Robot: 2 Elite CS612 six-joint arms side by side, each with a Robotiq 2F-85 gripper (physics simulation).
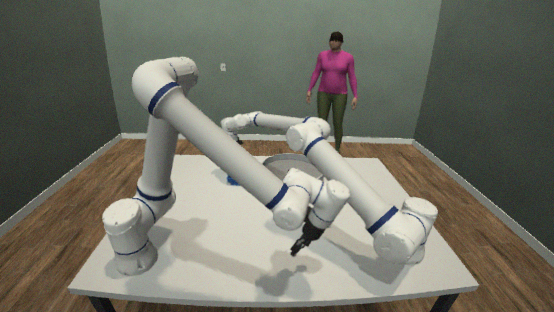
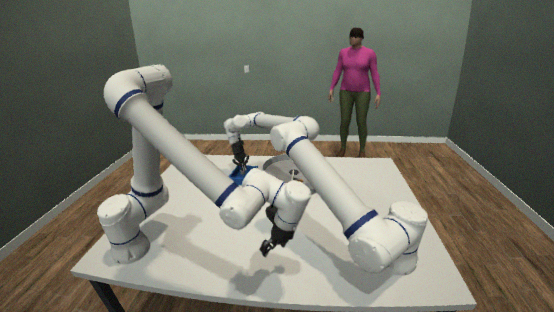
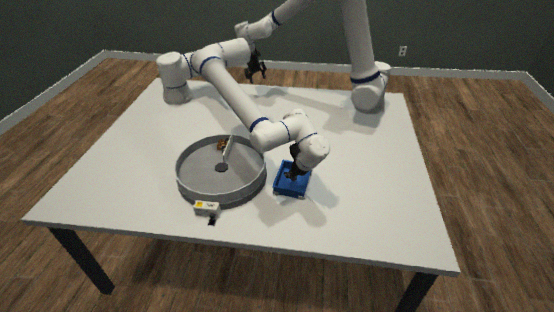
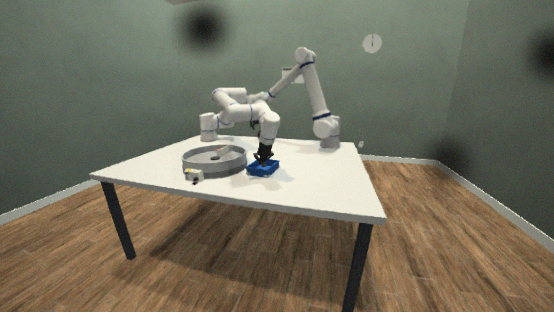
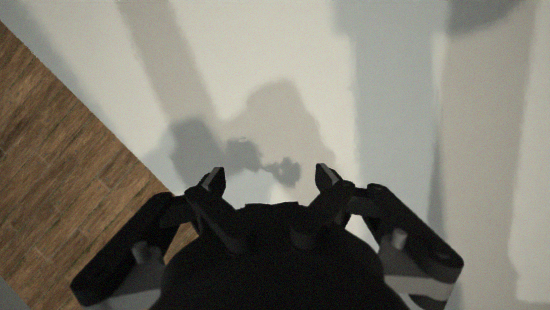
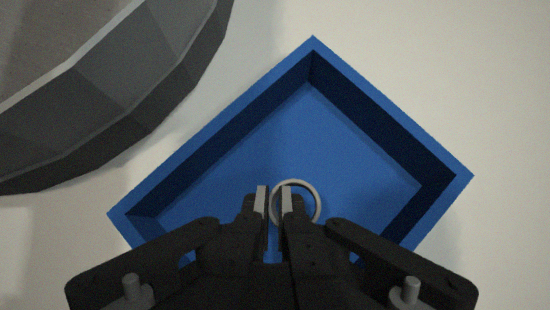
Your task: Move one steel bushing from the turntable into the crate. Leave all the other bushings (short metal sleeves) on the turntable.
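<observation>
My right gripper (image 2: 242,168) (image 6: 273,199) is shut on the wall of a steel bushing (image 6: 318,201), a thin grey ring with one finger inside it. It holds the ring over the inside of the blue crate (image 3: 289,189) (image 4: 256,171) (image 6: 395,114); how high above the crate floor is hard to tell. The grey round turntable (image 3: 220,196) (image 4: 215,167) stands beside the crate. Small orange-brown bushings (image 3: 221,144) sit on it by the pale divider, partly hidden. My left gripper (image 1: 293,251) (image 3: 258,77) (image 5: 270,174) is open and empty, above the table far from the crate.
The pale divider bar (image 3: 228,149) stands on the turntable near its dark hub (image 3: 221,167). A small white box (image 3: 206,207) (image 4: 194,174) with a yellow label sits at the turntable's outer side. A person (image 1: 334,75) (image 2: 356,75) stands beyond the table.
</observation>
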